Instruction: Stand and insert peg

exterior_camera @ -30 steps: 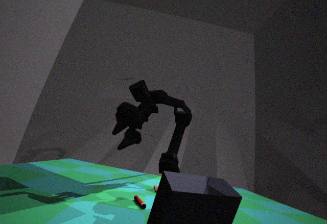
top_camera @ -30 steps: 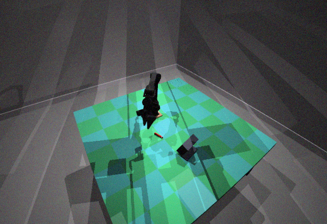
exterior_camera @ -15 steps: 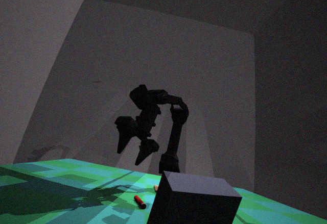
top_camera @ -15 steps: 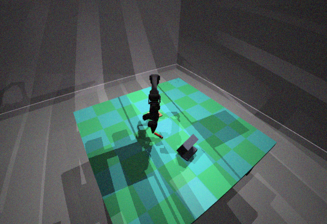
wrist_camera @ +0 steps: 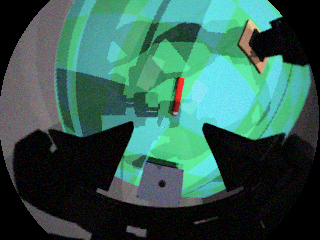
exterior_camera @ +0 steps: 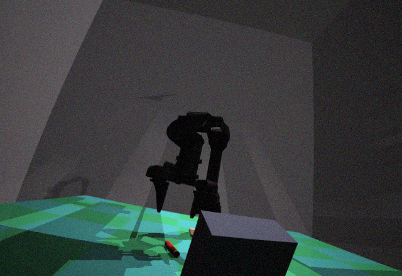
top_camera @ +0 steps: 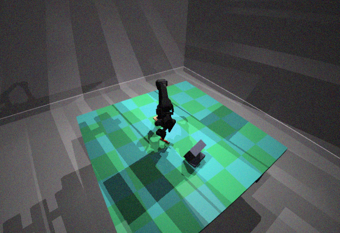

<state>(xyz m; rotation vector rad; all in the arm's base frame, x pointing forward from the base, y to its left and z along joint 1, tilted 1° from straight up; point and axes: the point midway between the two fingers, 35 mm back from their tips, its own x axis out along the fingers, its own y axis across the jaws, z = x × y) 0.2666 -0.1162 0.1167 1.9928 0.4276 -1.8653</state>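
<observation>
Right now the red peg is 8 cm below my gripper tip, 1 cm to the left of it and 1 cm behind it. From my gripper tip the other things lie so: sloped panel 21 cm ahead, 10 cm to the left, 2 cm below.
</observation>
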